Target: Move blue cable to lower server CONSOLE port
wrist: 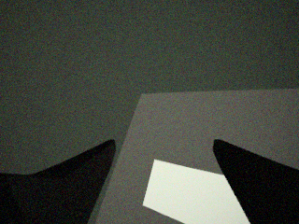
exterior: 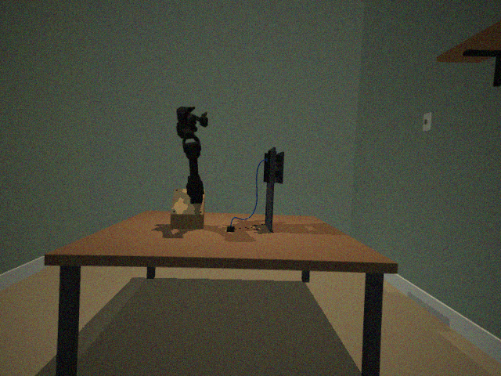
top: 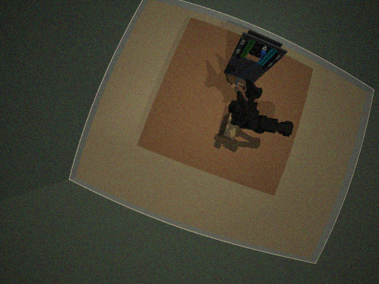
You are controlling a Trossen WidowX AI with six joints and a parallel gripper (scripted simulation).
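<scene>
My gripper tip is now 430 mm short of the blue plug, 280 mm above it and 160 mm to the left of it.
</scene>
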